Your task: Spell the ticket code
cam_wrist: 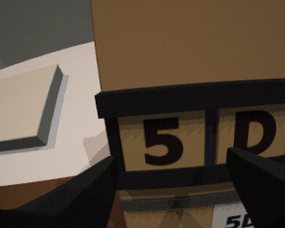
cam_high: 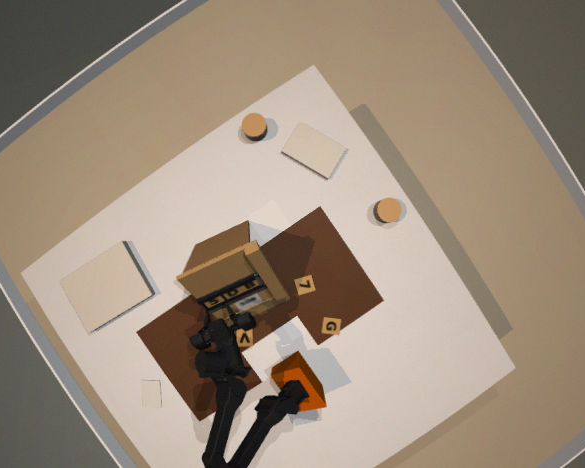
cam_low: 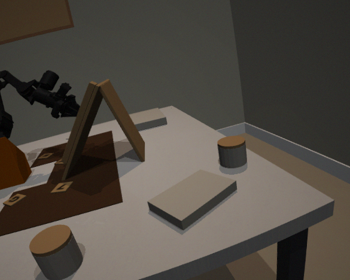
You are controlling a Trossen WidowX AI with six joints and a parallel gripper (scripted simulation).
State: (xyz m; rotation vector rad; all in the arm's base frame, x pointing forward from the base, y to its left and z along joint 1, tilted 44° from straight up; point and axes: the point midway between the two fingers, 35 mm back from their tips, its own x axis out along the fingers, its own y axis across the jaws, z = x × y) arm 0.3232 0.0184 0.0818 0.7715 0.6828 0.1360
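Right now my gripper tip is 4 cm past the white ticket, 7 cm to the left of it and 9 cm above it. From my gripper tip the other things lie so: brown mat: 15 cm behind, 6 cm to the right, 18 cm below; then pale card: 15 cm behind, 42 cm to the left, 18 cm below; then flat slab: 27 cm ahead, 51 cm to the right, 17 cm below.
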